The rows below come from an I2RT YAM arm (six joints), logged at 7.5 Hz.
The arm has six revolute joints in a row. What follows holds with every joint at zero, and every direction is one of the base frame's.
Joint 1 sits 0.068 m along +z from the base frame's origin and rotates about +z.
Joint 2 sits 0.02 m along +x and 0.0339 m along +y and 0.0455 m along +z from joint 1 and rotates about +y.
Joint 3 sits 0.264 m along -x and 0.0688 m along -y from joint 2 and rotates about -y.
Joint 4 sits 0.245 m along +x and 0.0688 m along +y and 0.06 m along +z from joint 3 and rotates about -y.
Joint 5 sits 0.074 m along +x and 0.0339 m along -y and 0.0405 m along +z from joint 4 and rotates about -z.
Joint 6 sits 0.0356 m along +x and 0.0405 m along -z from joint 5 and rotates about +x.
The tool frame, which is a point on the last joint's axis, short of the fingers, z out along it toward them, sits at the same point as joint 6; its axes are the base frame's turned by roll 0, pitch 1.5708 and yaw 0 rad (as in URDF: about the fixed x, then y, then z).
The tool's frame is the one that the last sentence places.
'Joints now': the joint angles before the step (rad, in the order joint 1, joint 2, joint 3, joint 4, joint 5, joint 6). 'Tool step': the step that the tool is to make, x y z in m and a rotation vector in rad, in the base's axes. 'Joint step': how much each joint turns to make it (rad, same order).
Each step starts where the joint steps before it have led.
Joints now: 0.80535 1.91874 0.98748 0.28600 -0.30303 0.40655
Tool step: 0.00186 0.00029 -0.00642 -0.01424 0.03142 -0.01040
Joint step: -0.00308 0.02070 0.00948 -0.01627 -0.00202 0.01525
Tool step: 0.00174 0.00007 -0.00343 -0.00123 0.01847 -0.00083
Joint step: -0.00394 0.01294 0.00616 -0.00450 -0.01020 0.00809
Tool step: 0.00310 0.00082 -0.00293 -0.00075 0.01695 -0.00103
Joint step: -0.00505 0.01617 0.01340 -0.00751 -0.01047 0.00672
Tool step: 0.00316 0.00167 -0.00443 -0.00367 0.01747 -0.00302
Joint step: -0.00326 0.02187 0.01576 -0.00625 -0.00653 0.00780
